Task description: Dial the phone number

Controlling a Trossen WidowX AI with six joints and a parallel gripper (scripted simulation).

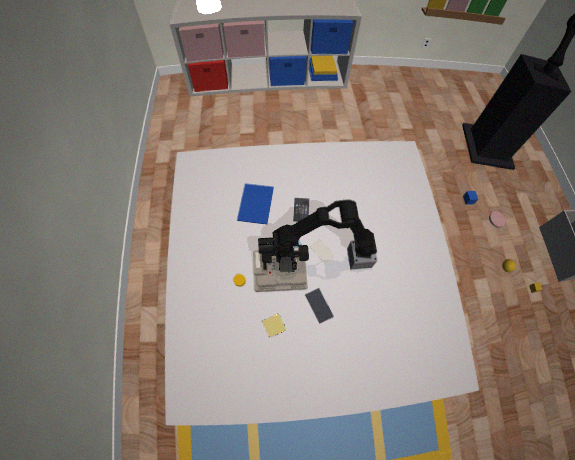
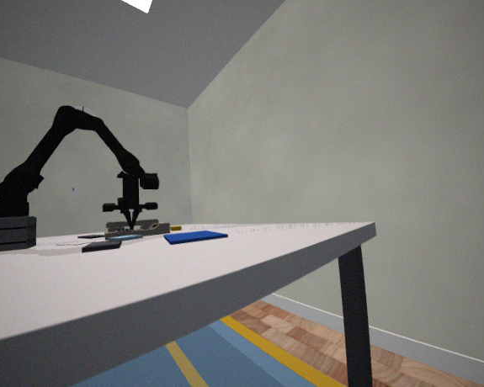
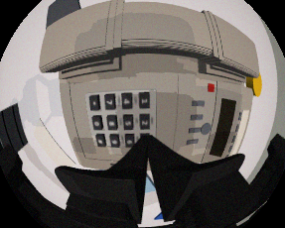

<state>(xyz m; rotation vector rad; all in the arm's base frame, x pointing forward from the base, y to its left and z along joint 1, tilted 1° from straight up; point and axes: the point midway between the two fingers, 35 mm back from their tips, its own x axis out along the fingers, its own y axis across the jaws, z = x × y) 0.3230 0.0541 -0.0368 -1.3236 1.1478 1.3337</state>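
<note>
Now: the beige desk phone 40 mm to the left of my hand, 40 mm below it and 20 mm ahead of it. Also, from my hand: dark grey card: 170 mm to the left, 160 mm behind, 60 mm below; then handset: 90 mm to the left, 20 mm below; then cream note: 160 mm behind, 70 mm to the right, 60 mm below.
</note>
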